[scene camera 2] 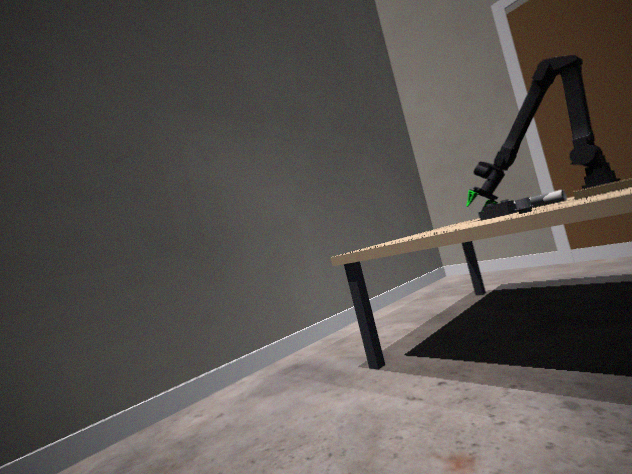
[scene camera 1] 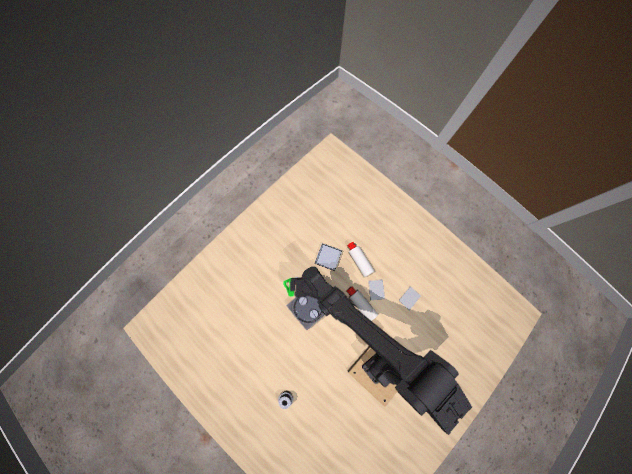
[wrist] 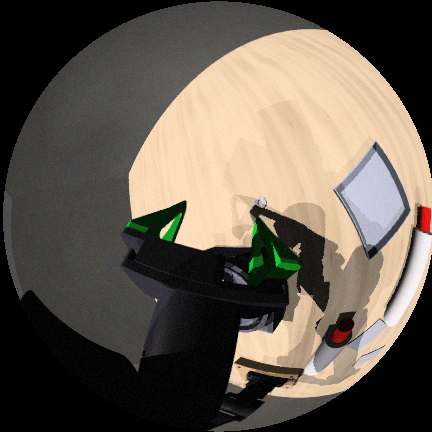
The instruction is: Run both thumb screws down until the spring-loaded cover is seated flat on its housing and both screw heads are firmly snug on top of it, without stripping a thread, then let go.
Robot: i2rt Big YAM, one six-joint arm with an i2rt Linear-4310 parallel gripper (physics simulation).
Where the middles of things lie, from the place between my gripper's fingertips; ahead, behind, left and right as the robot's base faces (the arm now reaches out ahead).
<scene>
Now: the grey square plate (wrist: 372,194) 18 cm to the right of my hand and 4 cm below it.
</scene>
